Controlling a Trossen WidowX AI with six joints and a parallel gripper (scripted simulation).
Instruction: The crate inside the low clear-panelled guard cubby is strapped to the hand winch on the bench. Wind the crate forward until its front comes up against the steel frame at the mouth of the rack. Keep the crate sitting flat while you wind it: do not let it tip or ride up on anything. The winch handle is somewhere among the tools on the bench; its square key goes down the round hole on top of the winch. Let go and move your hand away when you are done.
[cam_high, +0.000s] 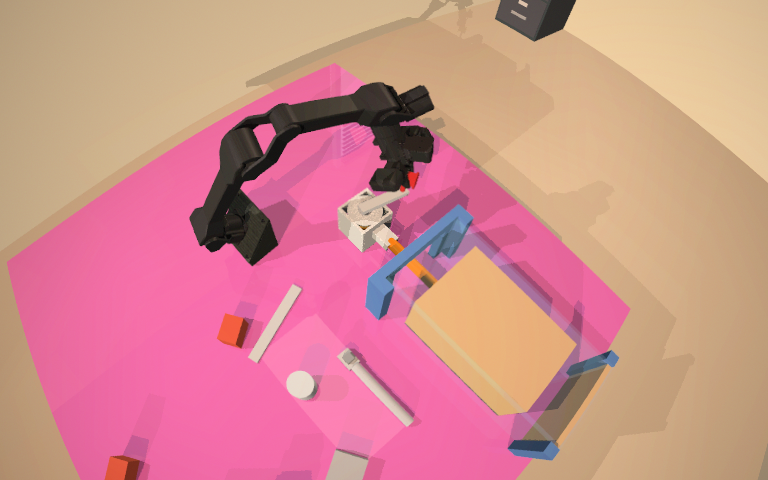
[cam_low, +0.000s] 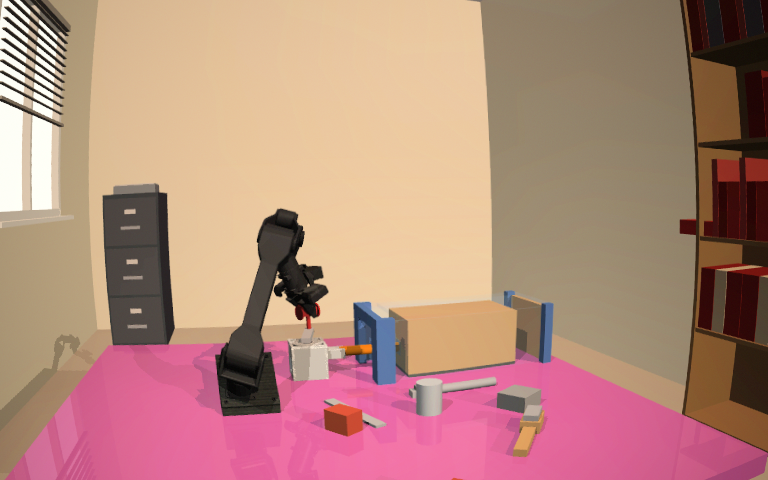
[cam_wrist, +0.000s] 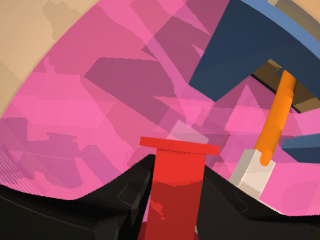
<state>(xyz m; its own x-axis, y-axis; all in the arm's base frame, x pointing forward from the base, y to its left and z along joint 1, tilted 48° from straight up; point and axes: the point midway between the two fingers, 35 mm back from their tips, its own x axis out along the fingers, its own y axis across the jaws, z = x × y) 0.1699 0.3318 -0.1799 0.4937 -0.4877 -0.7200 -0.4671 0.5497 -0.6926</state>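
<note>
The winch handle lies 2 cm behind my gripper tip, 4 cm to the right of it and 3 cm below it. From my gripper tip the other things lie so: blue steel frame (13 cm ahead, 10 cm to the right, 3 cm below); then winch (4 cm behind, 11 cm to the right, 10 cm below); then red knob (1 cm behind, 1 cm to the right).
</note>
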